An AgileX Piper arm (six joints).
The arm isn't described. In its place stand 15 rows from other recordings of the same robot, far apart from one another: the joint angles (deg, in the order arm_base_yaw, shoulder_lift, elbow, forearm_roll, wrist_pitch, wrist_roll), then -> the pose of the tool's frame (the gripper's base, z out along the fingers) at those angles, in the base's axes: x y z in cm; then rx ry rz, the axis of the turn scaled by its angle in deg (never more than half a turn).
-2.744 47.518 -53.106 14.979 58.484 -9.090 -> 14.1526 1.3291 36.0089 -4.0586 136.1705 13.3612
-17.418 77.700 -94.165 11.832 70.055 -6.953 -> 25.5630 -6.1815 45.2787 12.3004 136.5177 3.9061
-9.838 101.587 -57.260 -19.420 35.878 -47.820 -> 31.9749 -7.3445 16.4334 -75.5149 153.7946 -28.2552
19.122 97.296 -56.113 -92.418 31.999 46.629 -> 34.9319 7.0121 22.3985 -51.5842 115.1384 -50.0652
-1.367 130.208 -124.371 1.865 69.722 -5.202 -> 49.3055 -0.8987 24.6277 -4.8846 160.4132 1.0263
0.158 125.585 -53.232 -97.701 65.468 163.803 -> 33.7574 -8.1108 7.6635 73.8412 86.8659 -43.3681
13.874 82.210 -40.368 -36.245 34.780 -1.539 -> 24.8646 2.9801 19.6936 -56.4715 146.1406 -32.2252
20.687 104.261 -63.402 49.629 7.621 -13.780 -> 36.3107 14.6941 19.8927 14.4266 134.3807 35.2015
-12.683 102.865 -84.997 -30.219 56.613 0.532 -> 36.6296 -12.1633 28.0125 1.2546 157.6679 -42.3368
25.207 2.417 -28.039 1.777 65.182 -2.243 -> -0.2006 0.1887 26.8530 -29.8235 121.6416 15.2467
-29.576 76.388 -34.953 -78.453 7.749 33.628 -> 21.7524 -13.7273 21.9776 -13.5144 134.9350 -47.0893
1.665 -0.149 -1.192 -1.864 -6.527 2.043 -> 5.2974 0.1876 23.0665 -1.1710 77.1337 1.7095
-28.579 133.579 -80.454 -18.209 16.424 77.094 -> 38.8204 -22.0627 4.7601 107.8345 109.0794 3.0079
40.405 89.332 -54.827 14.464 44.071 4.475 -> 21.1409 20.0716 21.5915 -39.0458 162.8877 24.8503
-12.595 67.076 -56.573 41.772 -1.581 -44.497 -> 26.1182 -6.0071 38.9095 8.9307 94.1642 -12.5592
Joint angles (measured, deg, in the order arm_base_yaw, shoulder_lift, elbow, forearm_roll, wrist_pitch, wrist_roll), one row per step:
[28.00 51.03 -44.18 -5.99 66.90 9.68]
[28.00 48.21 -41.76 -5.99 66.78 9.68]
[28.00 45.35 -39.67 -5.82 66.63 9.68]
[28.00 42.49 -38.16 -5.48 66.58 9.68]
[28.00 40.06 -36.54 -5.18 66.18 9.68]
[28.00 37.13 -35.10 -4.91 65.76 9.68]
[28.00 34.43 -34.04 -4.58 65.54 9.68]
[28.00 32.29 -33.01 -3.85 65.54 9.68]
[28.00 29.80 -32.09 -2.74 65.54 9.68]
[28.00 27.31 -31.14 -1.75 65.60 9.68]
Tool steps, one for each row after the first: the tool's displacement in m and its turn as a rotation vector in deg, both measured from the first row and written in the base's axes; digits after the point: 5 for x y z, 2 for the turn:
[-0.00985 -0.00523 -0.00550 0.24 -0.46 0.01]
[-0.01923 -0.00992 -0.00985 0.83 -1.19 0.02]
[-0.02798 -0.01402 -0.01192 1.78 -2.27 0.03]
[-0.03505 -0.01726 -0.01554 2.62 -3.19 0.07]
[-0.04289 -0.02096 -0.01780 3.75 -4.75 0.12]
[-0.04997 -0.02417 -0.01905 4.91 -6.24 0.16]
[-0.05606 -0.02621 -0.02148 6.08 -6.88 0.19]
[-0.06299 -0.02808 -0.02318 7.79 -7.74 0.26]
[-0.06973 -0.03005 -0.02536 9.36 -8.58 0.35]

